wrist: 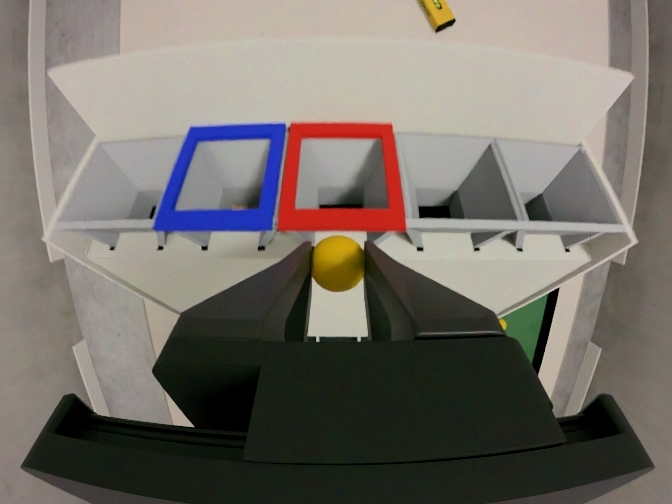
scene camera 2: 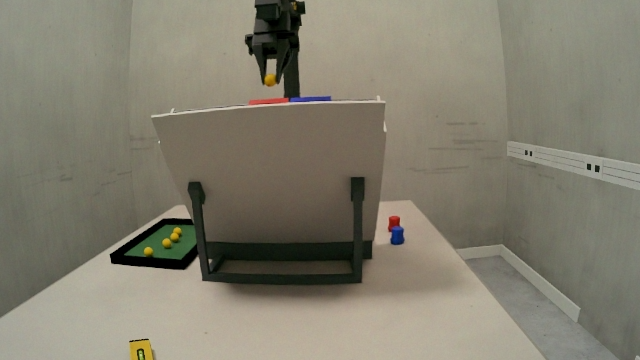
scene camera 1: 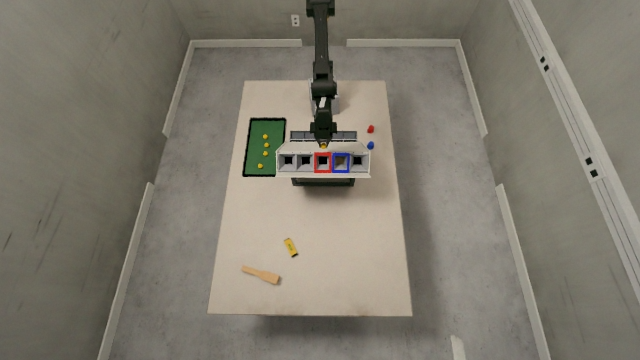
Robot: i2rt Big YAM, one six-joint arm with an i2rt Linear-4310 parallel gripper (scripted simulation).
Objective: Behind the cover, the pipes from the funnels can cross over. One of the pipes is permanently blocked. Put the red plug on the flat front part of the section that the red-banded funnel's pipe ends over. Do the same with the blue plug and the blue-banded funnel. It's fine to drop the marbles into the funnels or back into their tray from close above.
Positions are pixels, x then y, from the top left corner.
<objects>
green marble tray: wrist 530, 325; scene camera 2; scene camera 1
same spot on green marble tray: (scene camera 2: 168, 258) = (scene camera 1: 274, 174)
</objects>
